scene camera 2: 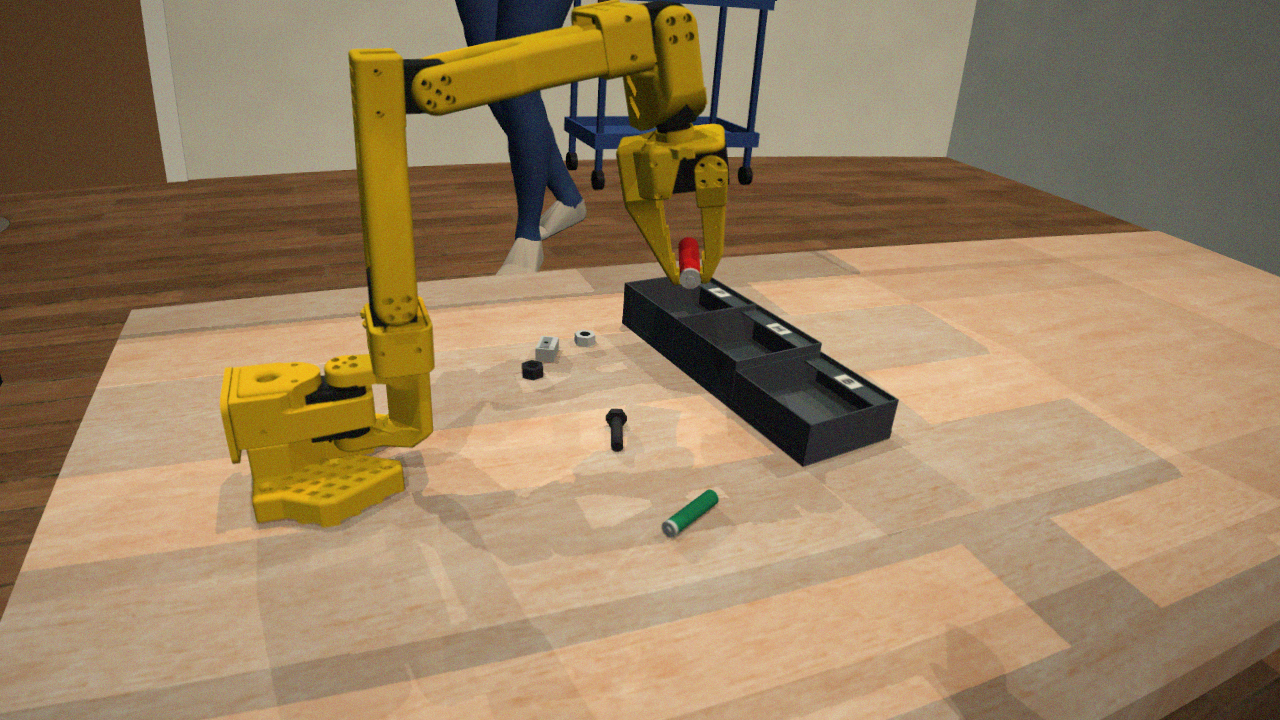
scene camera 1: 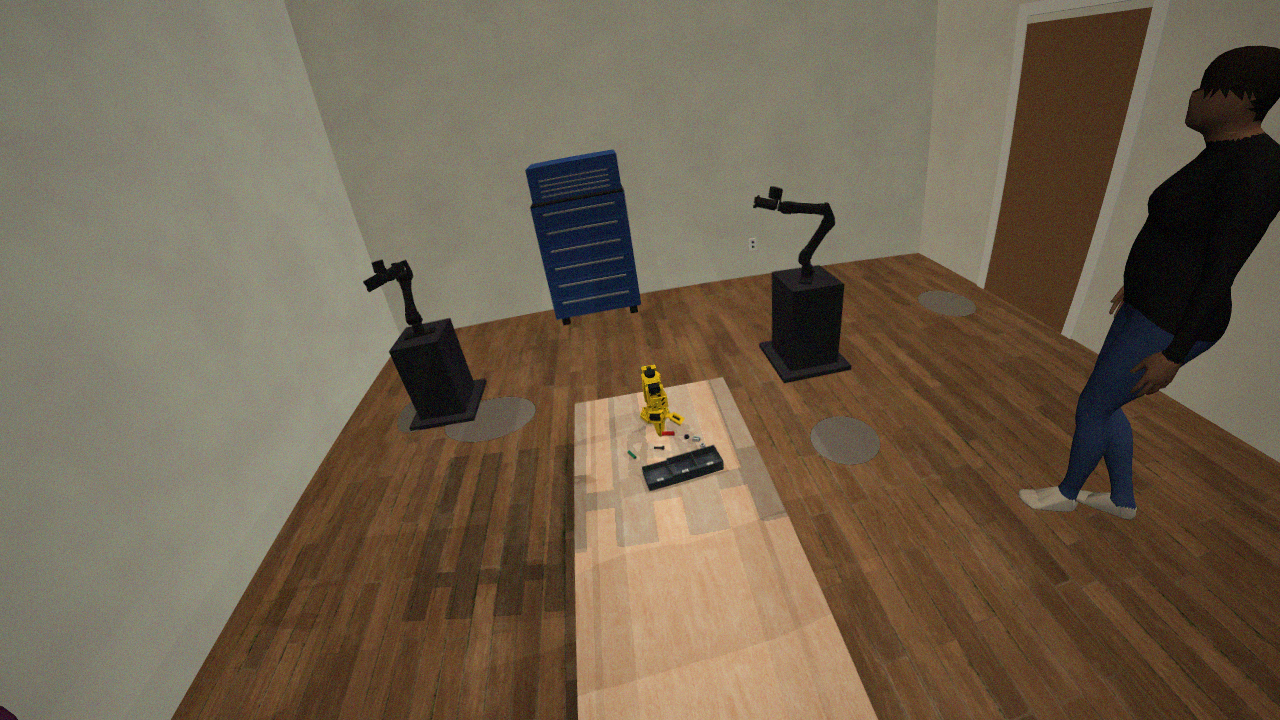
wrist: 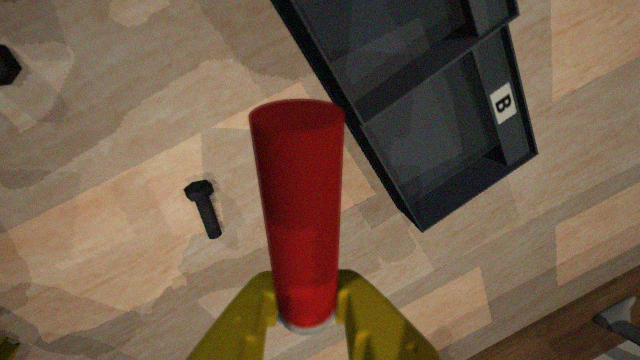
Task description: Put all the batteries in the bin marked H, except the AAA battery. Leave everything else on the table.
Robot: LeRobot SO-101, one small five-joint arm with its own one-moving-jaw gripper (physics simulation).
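Frame: origin at the arm's base, x ahead, y left, z up, level; metres.
Seen in the pictures: hand, tool point: (scene camera 2: 680, 277) (scene camera 1: 662, 432) (wrist: 277, 291); arm's base, link origin: (scene camera 2: 357, 467).
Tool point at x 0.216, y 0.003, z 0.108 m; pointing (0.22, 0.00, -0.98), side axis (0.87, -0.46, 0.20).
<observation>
Pixels of each thing's top centre, then the offset from my tool point to it. "spot": a spot on its surface instead.
- red battery, top centre: (wrist: 315, 273) (scene camera 2: 690, 247) 0.013 m ahead, 0.014 m left, 0.015 m up
- dark three-compartment tray, top centre: (scene camera 2: 747, 330) (scene camera 1: 682, 463) 0.087 m ahead, 0.045 m left, 0.068 m down
- label B, surface spot: (wrist: 503, 103) spot: 0.130 m ahead, 0.033 m right, 0.079 m down
- green battery, top centre: (scene camera 2: 691, 506) (scene camera 1: 631, 453) 0.035 m back, 0.112 m right, 0.097 m down
- black bolt, top centre: (wrist: 204, 219) (scene camera 2: 617, 421) (scene camera 1: 658, 445) 0.045 m back, 0.015 m right, 0.094 m down
- black nut, top centre: (scene camera 2: 532, 365) 0.076 m back, 0.089 m left, 0.099 m down
- grey block, top centre: (scene camera 2: 547, 342) 0.055 m back, 0.120 m left, 0.096 m down
- silver nut, top centre: (scene camera 2: 585, 333) 0.017 m back, 0.134 m left, 0.099 m down
My gripper (scene camera 2: 691, 274) (wrist: 306, 305) is shut on a red battery (scene camera 2: 688, 255) (wrist: 300, 200), its jaws pressing near one end. It holds the battery high above the table, on the arm's side of the dark three-compartment tray (scene camera 1: 666, 481) (scene camera 2: 850, 436) (wrist: 460, 197) in the wrist view. The tray's end compartment nearest scene camera 2 carries the label B (wrist: 503, 103). The other two labels (scene camera 2: 778, 329) (scene camera 2: 719, 291) are too small to read, so I cannot tell which is H. A green battery (scene camera 1: 631, 454) (scene camera 2: 691, 513) lies on the table, away from the tray.
A black bolt (scene camera 1: 658, 447) (scene camera 2: 616, 429) (wrist: 206, 210) lies between arm and tray. A black nut (scene camera 2: 532, 369) (wrist: 7, 65), a grey block (scene camera 2: 547, 349) and a silver nut (scene camera 2: 584, 337) lie farther back. The tray's walls and dividers stand up from the table.
</observation>
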